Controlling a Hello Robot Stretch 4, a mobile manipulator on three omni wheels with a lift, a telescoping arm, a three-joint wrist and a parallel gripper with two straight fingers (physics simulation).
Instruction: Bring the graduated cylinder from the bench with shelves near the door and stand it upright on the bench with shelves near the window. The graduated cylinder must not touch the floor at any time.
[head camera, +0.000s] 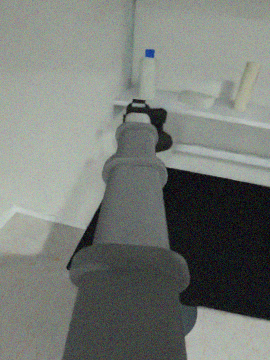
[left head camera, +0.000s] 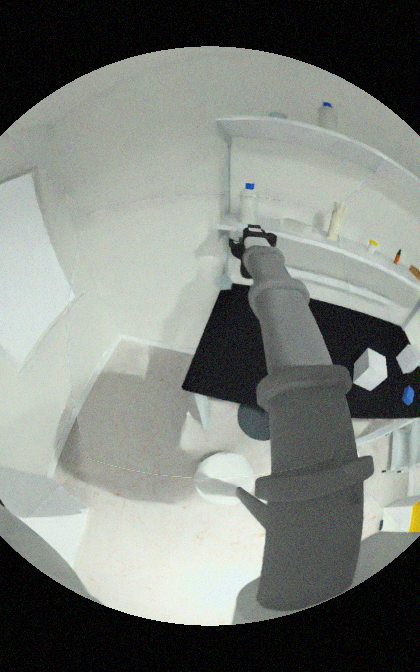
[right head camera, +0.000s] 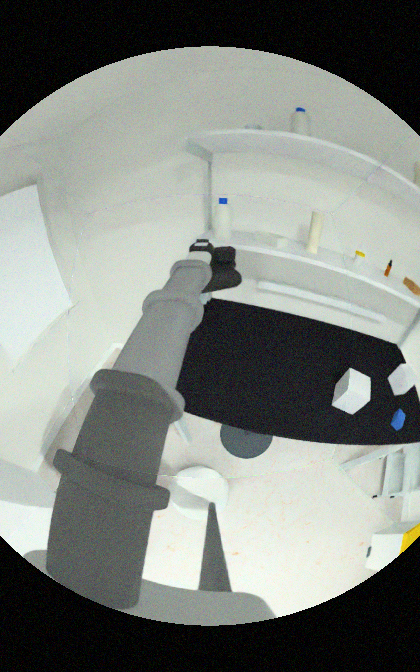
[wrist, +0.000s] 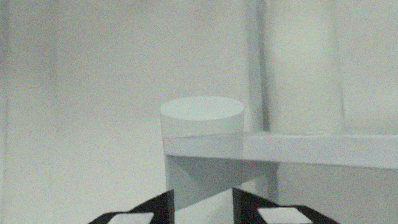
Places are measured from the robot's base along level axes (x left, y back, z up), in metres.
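Where they show: gripper, fingertip midpoint: (wrist: 203, 206).
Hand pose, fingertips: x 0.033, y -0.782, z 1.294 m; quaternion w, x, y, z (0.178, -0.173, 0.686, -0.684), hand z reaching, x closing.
Observation:
Things, the pixels of their top centre, and the offset from my fingertips. "spot": a spot on its surface instead. Level surfaces: height alone.
- bench, surface height: dz -0.408 m
- blue-capped bottle, surface spot: (head camera: 148, 77) spot: dx -0.065, dy -0.088, dz +0.133 m
- cream cylinder, surface spot: (head camera: 247, 86) spot: dx -0.442, dy -0.047, dz +0.145 m
The graduated cylinder (wrist: 202, 145), pale and translucent, stands about upright between the fingers in the wrist view, its round open rim uppermost. A pale bluish piece, apparently its base, shows below the gripper in the left head view (left head camera: 224, 281) and the right head view (right head camera: 205, 298). My gripper (wrist: 203, 206) is shut on the cylinder, at about the height of the lower shelf at its left end. The arm hides much of the gripper in the head camera view. The bench (head camera: 220, 240) (left head camera: 225, 340) (right head camera: 270, 370) has a black top.
The lower shelf (head camera: 230, 119) (wrist: 320, 148) is close beside the cylinder and holds a blue-capped bottle (head camera: 148, 77) (left head camera: 249, 206) and a cream cylinder (head camera: 247, 86) (right head camera: 315, 232). White boxes (left head camera: 370, 369) (right head camera: 352, 391) stand on the bench's right part. A round stool (right head camera: 246, 442) is under its front edge.

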